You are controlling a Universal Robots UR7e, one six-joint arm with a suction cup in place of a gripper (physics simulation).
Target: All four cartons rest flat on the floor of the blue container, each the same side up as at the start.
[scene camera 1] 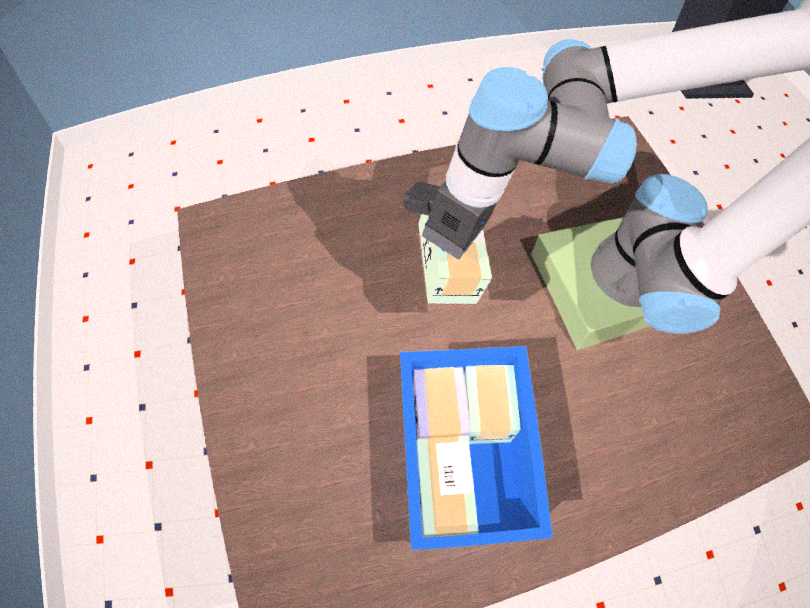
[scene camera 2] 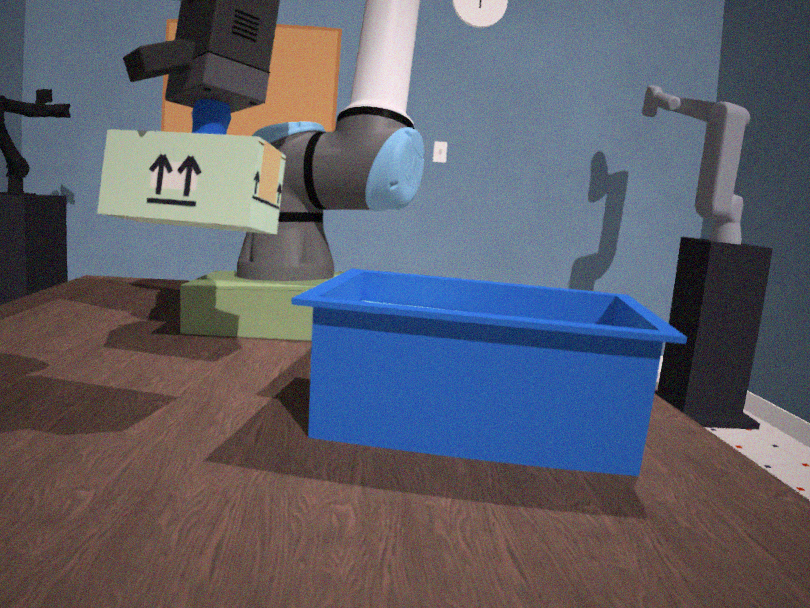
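My suction gripper has its blue cup on the top of a pale green carton and holds it in the air, well above the table. Up arrows on the carton's sides point upward; it is close to level, slightly tilted in scene camera 2. The blue container stands on the table, apart from the held carton. Inside it are a lilac carton and a pale green carton side by side, and a green carton with a barcode label. Container walls hide the cartons in scene camera 2.
Inside the container, blue floor shows beside the barcode carton. The arm's base stands on a green block on the wooden table. Dark pedestals stand beyond the table.
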